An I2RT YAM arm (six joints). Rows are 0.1 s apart.
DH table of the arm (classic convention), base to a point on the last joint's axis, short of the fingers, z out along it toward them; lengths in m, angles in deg. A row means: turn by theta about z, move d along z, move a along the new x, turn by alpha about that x. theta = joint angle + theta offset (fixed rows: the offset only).
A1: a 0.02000, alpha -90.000, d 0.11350, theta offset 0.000
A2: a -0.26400, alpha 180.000, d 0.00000, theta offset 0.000
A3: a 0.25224, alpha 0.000, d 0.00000, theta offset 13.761
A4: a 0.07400, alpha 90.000, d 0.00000, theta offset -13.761
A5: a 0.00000, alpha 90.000, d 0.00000, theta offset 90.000
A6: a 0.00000, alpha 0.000, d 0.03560, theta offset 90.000
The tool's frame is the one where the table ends.
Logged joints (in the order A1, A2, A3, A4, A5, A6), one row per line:
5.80, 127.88, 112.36, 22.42, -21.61, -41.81
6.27, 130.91, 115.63, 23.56, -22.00, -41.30
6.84, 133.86, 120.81, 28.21, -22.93, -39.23
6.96, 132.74, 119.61, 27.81, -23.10, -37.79
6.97, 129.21, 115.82, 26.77, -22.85, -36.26
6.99, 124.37, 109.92, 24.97, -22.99, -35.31
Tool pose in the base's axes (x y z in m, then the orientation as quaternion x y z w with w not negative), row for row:
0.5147, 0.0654, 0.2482, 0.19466, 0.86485, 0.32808, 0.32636
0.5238, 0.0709, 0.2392, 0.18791, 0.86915, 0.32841, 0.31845
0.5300, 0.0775, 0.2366, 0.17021, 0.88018, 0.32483, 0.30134
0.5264, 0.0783, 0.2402, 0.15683, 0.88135, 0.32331, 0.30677
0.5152, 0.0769, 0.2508, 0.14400, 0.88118, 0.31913, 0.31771
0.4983, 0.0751, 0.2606, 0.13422, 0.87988, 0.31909, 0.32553
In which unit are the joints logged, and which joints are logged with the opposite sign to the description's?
The joints are logged in degrees. Opposite sign: A4, A6.
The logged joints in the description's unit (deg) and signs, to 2 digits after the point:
5.80, 127.88, 112.36, -22.42, -21.61, 41.81
6.27, 130.91, 115.63, -23.56, -22.00, 41.30
6.84, 133.86, 120.81, -28.21, -22.93, 39.23
6.96, 132.74, 119.61, -27.81, -23.10, 37.79
6.97, 129.21, 115.82, -26.77, -22.85, 36.26
6.99, 124.37, 109.92, -24.97, -22.99, 35.31

